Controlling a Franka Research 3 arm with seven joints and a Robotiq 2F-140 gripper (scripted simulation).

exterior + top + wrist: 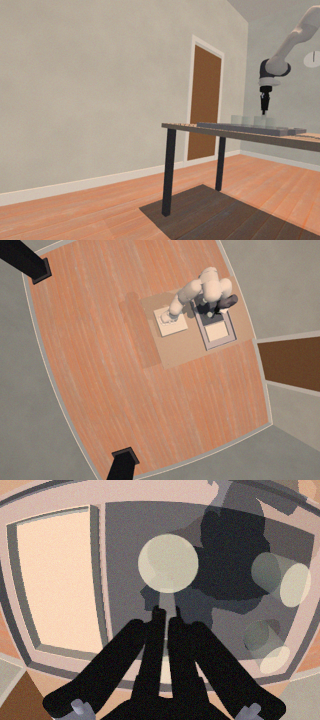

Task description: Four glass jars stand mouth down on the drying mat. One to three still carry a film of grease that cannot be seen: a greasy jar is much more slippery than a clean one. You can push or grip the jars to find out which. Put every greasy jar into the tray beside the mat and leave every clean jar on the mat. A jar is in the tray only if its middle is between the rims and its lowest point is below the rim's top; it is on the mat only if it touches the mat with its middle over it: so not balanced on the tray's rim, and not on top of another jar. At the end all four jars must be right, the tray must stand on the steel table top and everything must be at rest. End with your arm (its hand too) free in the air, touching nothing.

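Now: the grey drying mat 11 cm below my hand, 10 cm to the left of it and 3 cm ahead of it. Also, from my hand: tray (22 cm to the right, 10 cm below, 1 cm ahead).
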